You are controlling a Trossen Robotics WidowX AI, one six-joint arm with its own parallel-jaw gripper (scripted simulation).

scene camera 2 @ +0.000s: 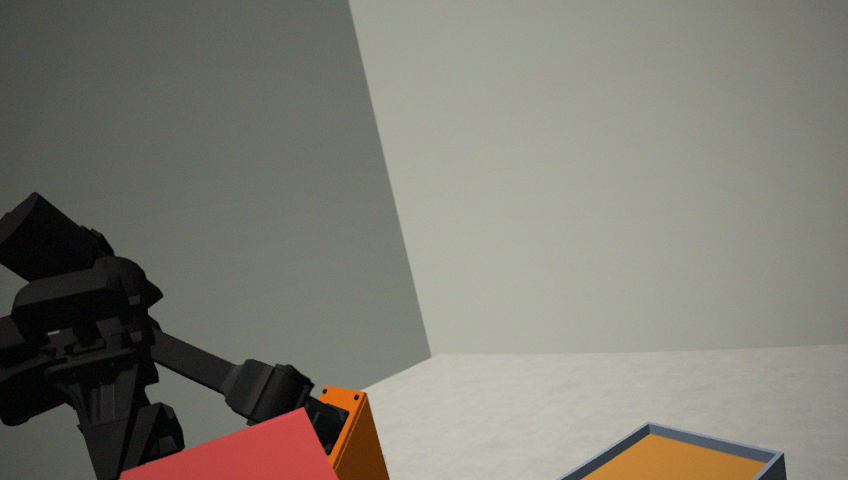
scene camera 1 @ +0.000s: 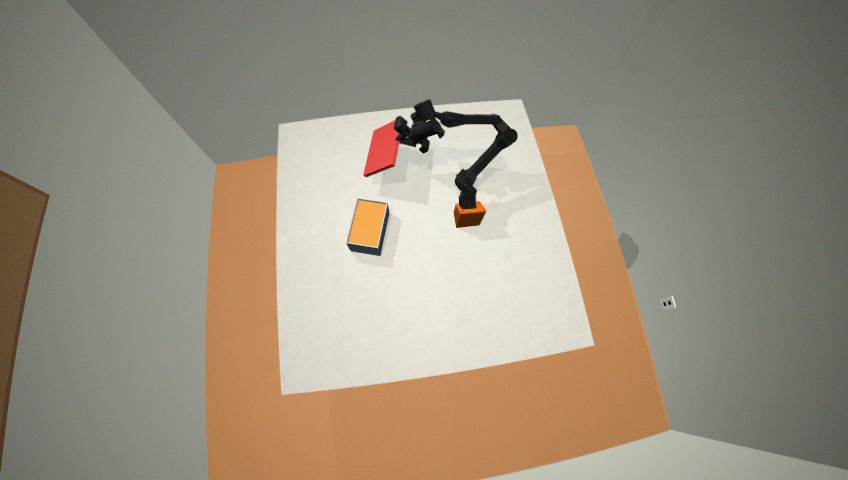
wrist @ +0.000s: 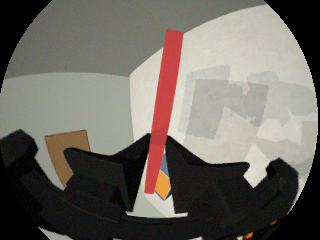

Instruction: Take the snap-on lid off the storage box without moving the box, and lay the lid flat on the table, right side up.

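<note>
The wrist view shows my gripper as well; my gripper holds a lid. A storage box is also in view.
</note>
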